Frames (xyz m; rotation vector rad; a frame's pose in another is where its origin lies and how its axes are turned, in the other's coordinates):
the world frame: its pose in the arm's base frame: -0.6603 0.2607 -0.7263 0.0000 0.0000 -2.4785
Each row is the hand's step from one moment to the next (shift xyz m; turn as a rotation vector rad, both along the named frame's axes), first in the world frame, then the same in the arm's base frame.
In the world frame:
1: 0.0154 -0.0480 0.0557 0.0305 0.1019 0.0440
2: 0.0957 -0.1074 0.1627 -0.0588 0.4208 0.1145
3: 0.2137 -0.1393 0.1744 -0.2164 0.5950 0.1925
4: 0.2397 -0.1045 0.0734 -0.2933 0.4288 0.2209
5: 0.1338 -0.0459 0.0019 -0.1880 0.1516 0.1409
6: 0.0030 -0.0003 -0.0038 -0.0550 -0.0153 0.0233
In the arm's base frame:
1: -0.0417 0.0283 0.0557 0.0387 -0.0991 0.0440
2: -0.1415 0.0257 0.1627 0.3054 -0.2954 0.1145
3: -0.2542 -0.0218 0.1744 0.5368 -0.3357 0.1925
4: -0.2532 -0.0652 0.0734 0.4951 -0.1574 0.2209
5: -0.1337 -0.0462 0.0019 0.2415 -0.0038 0.1409
6: -0.0025 -0.0016 -0.0038 0.0339 0.0459 0.0233

